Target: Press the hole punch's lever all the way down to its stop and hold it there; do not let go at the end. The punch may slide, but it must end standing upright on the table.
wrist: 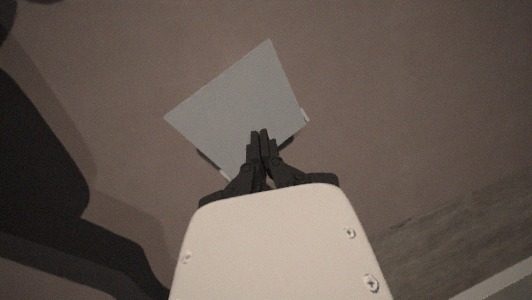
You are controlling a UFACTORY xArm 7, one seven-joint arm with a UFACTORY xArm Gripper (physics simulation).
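Places are measured from the arm's base along level axes (x right, y back, z down), in metres.
Where they show: gripper, fingertip midpoint: [261, 139].
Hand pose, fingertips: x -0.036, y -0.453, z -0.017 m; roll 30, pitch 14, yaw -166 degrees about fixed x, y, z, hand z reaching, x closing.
After its pixels a point has its place.
The hole punch's lever [240, 95] @(y -0.404, x -0.037, z -0.031 m) shows as a flat, pale grey four-sided plate near the middle of the wrist view, seen from above. Small light bits of the punch show at its right corner and lower left edge; the rest of the base is hidden under the plate. My gripper [261, 139] @(y -0.453, x -0.037, z -0.017 m) is shut and empty. Its dark fingertips overlap the plate's lower part in the view; whether they touch it cannot be told from here. How far down the lever is cannot be read directly.
The brown table top [400, 100] @(y -0.521, x -0.283, z 0.047 m) surrounds the punch. Dark shadows of the arm fall on it at the left. The table's edge lies at the lower right, with a grey-brown floor and a pale strip beyond it.
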